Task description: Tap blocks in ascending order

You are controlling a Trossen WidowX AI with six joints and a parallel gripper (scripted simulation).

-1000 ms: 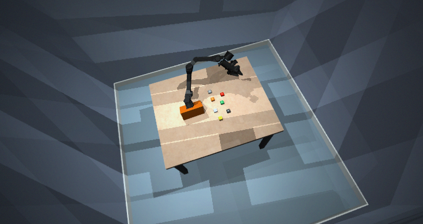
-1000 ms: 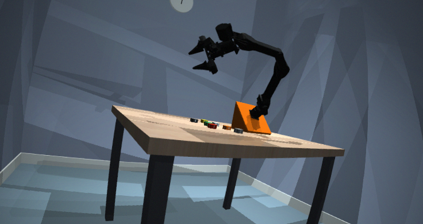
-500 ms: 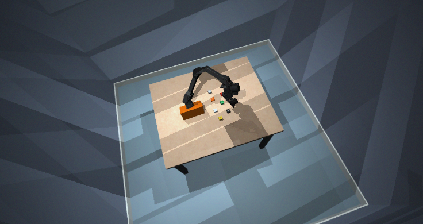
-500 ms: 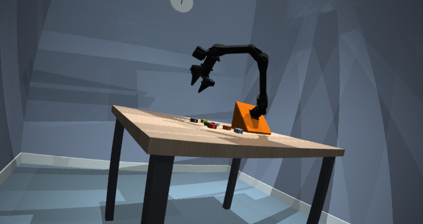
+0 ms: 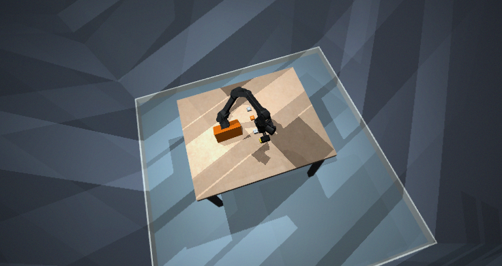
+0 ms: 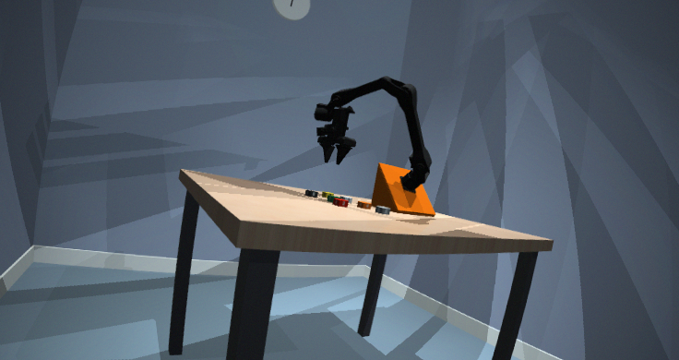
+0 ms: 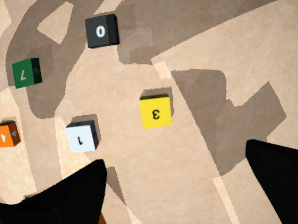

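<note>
My gripper tip is now 90 mm short of the black block, 60 mm to the right of it and 120 mm above it. From my gripper tip the other things lie so: yellow block (10 mm behind, 10 mm to the left, 120 mm below); then white block (30 mm behind, 100 mm to the left, 120 mm below); then green block (50 mm ahead, 160 mm to the left, 120 mm below).
</note>
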